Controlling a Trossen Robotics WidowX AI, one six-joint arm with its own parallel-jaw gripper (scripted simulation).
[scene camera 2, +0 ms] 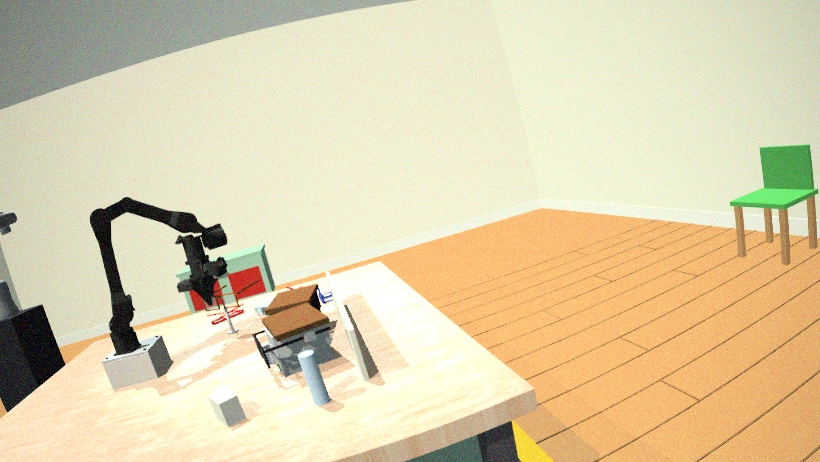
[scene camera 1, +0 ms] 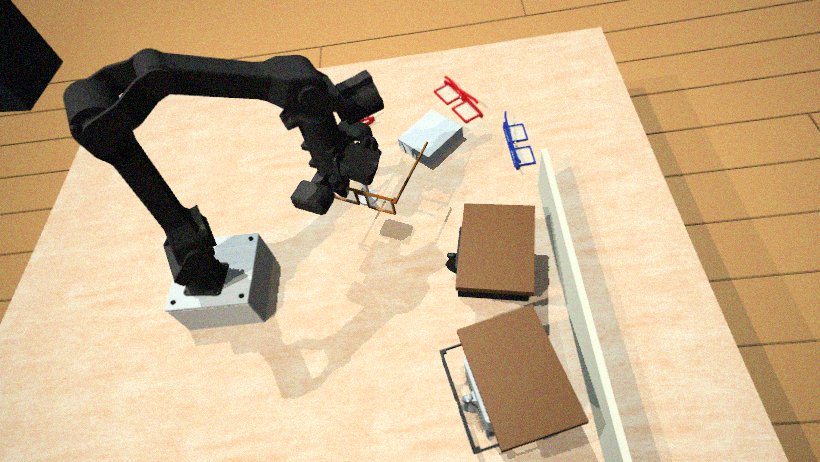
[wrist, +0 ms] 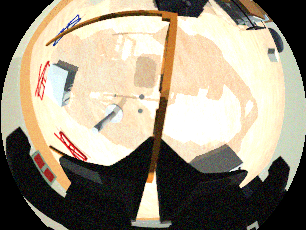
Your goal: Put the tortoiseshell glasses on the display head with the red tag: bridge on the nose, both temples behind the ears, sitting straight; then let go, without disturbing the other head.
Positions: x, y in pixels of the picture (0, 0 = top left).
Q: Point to a long white board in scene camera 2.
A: At 345, 320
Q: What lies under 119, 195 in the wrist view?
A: My gripper.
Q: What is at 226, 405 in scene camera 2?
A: A cube.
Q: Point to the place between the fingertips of my gripper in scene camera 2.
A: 211, 305
